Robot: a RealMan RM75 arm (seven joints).
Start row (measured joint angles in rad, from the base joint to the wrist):
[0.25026, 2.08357, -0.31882, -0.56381, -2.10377, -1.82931, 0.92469]
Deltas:
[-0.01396, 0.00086, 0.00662, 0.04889, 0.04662, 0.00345, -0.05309]
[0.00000, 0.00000, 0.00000, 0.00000, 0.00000, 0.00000, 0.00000]
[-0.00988, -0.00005, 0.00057, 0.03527, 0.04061, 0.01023, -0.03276]
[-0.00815, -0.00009, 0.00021, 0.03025, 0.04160, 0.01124, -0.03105]
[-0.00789, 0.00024, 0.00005, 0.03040, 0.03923, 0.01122, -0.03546]
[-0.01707, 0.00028, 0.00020, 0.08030, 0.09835, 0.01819, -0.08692]
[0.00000, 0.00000, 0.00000, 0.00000, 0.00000, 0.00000, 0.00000]
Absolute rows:
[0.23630, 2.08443, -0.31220, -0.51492, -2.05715, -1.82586, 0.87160]
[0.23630, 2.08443, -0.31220, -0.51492, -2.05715, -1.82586, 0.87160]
[0.22642, 2.08438, -0.31163, -0.47965, -2.01654, -1.81563, 0.83884]
[0.21827, 2.08429, -0.31142, -0.44940, -1.97494, -1.80439, 0.80779]
[0.21038, 2.08453, -0.31137, -0.41900, -1.93571, -1.79317, 0.77233]
[0.19331, 2.08481, -0.31117, -0.33870, -1.83736, -1.77498, 0.68541]
[0.19331, 2.08481, -0.31117, -0.33870, -1.83736, -1.77498, 0.68541]

